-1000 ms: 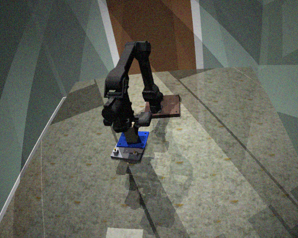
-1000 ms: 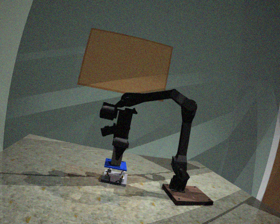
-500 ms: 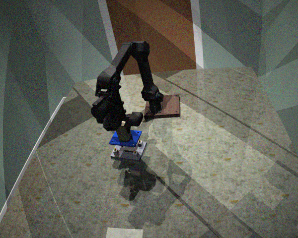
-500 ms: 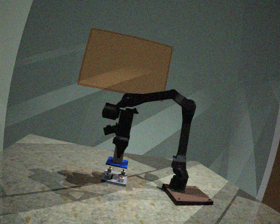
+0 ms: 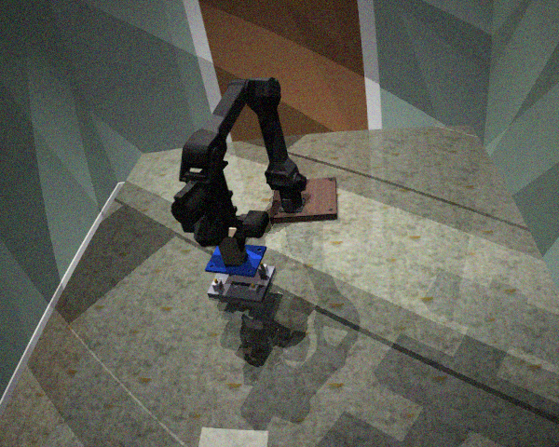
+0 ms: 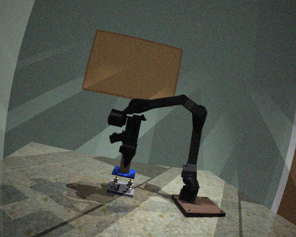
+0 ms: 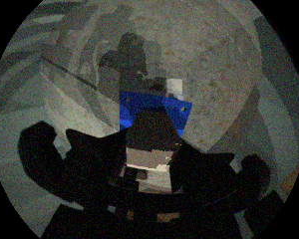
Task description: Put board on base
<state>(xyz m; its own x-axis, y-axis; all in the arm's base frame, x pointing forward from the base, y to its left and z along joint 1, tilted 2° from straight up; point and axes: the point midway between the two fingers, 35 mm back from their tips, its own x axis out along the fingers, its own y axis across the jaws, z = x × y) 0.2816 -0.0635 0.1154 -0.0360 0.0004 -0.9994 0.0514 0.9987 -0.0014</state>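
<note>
Right now my gripper tip is 100 mm above the grey base. From my gripper tip the other things lie so: blue board 10 mm below.
</note>
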